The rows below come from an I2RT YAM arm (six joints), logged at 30 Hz.
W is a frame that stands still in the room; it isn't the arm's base.
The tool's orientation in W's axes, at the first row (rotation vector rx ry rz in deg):
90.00, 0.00, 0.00
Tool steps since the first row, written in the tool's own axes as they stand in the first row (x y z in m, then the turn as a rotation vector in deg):
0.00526, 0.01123, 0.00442, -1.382, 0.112, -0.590
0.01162, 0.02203, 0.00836, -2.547, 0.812, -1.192
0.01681, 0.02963, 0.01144, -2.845, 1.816, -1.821
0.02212, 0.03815, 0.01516, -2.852, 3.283, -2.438
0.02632, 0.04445, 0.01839, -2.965, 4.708, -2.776
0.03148, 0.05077, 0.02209, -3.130, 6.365, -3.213
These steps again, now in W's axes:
0.00526, -0.00442, 0.01123, -1.382, 0.590, 0.112
0.01162, -0.00836, 0.02203, -2.547, 1.192, 0.812
0.01681, -0.01144, 0.02963, -2.845, 1.821, 1.816
0.02212, -0.01516, 0.03815, -2.852, 2.438, 3.283
0.02632, -0.01839, 0.04445, -2.965, 2.776, 4.708
0.03148, -0.02209, 0.05077, -3.130, 3.213, 6.365

